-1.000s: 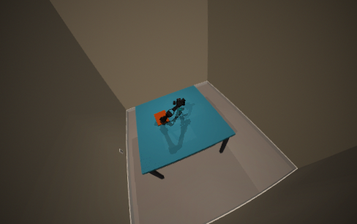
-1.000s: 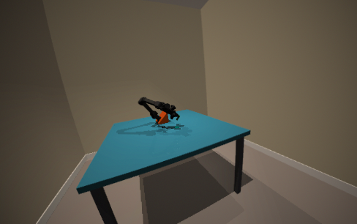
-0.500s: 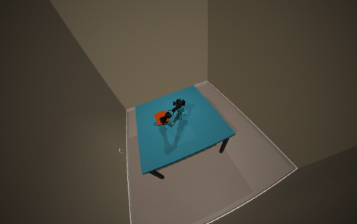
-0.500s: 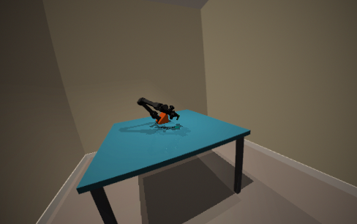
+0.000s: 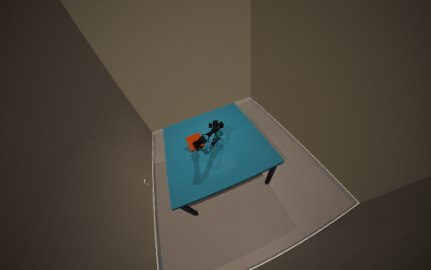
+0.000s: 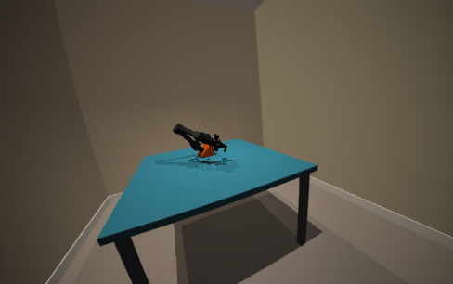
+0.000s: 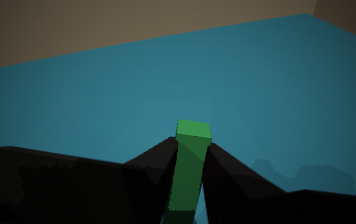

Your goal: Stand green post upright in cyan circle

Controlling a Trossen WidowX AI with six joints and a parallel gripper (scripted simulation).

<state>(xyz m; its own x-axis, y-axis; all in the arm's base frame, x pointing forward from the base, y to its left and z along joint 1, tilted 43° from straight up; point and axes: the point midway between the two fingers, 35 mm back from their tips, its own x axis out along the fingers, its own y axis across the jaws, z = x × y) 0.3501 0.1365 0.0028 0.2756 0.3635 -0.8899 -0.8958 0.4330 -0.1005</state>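
My gripper tip is now 10 mm past the cyan circle, 30 mm to the left of it and 140 mm above it. Round my gripper tip: green post 10 mm behind, 10 mm to the right, 20 mm below.
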